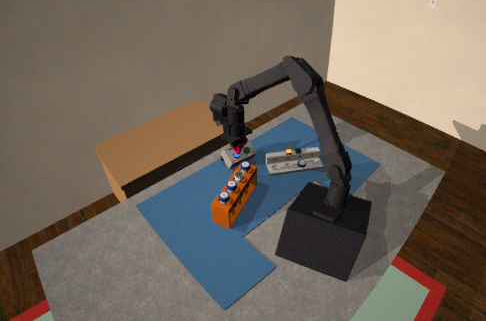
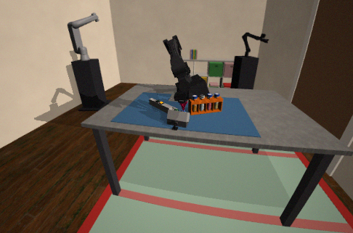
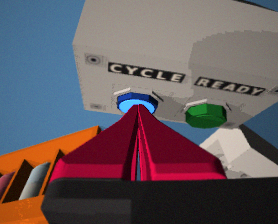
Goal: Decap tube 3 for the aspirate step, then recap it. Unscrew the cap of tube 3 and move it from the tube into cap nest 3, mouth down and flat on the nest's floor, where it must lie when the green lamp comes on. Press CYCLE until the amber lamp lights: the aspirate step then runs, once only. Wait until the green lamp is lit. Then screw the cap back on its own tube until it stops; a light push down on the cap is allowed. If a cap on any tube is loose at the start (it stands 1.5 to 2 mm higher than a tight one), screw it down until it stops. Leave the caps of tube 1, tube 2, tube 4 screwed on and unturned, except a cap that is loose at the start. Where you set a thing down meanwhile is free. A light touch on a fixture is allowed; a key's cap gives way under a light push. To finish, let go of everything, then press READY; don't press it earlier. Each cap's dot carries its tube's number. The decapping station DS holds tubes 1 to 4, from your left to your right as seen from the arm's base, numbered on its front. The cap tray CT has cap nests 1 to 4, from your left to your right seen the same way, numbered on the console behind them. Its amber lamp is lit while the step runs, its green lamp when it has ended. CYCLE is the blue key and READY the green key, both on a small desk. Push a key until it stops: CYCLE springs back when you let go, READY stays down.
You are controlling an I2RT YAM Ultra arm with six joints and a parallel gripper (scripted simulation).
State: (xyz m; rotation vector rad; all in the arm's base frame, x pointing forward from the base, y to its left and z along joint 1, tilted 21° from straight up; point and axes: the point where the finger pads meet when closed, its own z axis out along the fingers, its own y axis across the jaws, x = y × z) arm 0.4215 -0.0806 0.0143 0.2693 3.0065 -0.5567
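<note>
The blue cycle key is 10 mm below my hand. The rest, counted from my hand: grey key desk 20 mm to the right, 20 mm below, 10 mm ahead; then blue cap 210 mm behind, 140 mm to the right, 60 mm below; then green ready key 40 mm to the right, 10 mm below, 10 mm behind.
</note>
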